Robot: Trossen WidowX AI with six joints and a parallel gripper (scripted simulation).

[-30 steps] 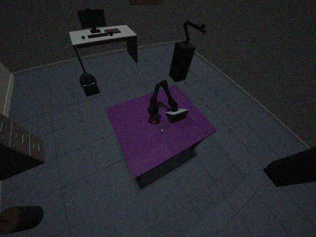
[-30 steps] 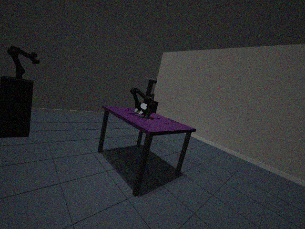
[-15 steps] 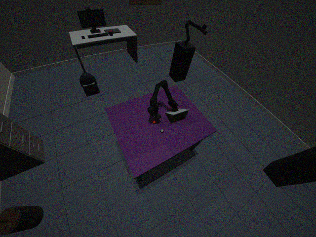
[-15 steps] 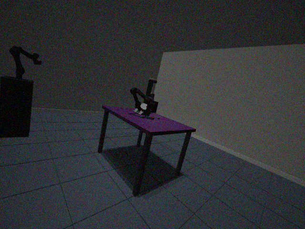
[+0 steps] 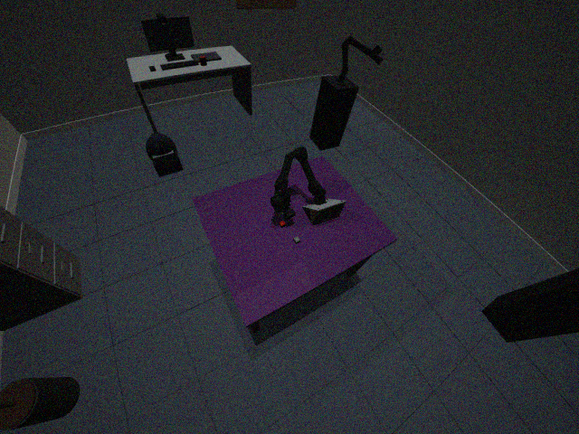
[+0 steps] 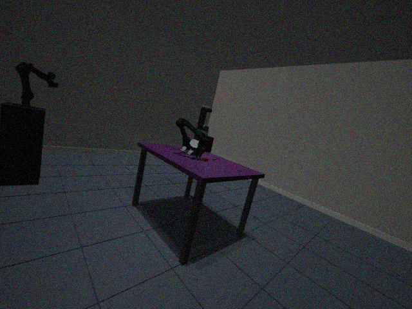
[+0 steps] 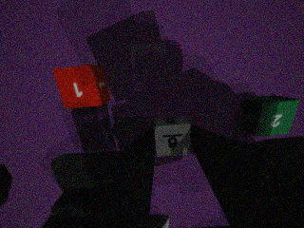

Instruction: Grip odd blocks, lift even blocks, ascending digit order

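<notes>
Right now my gripper tip is 8 cm to the right of the red block and 4 cm short of it. The rest, counted from my gripper tip: green block (9 cm to the right, 1 cm ahead); white block (1 cm behind); grey block (22 cm to the left, 1 cm ahead).
</notes>
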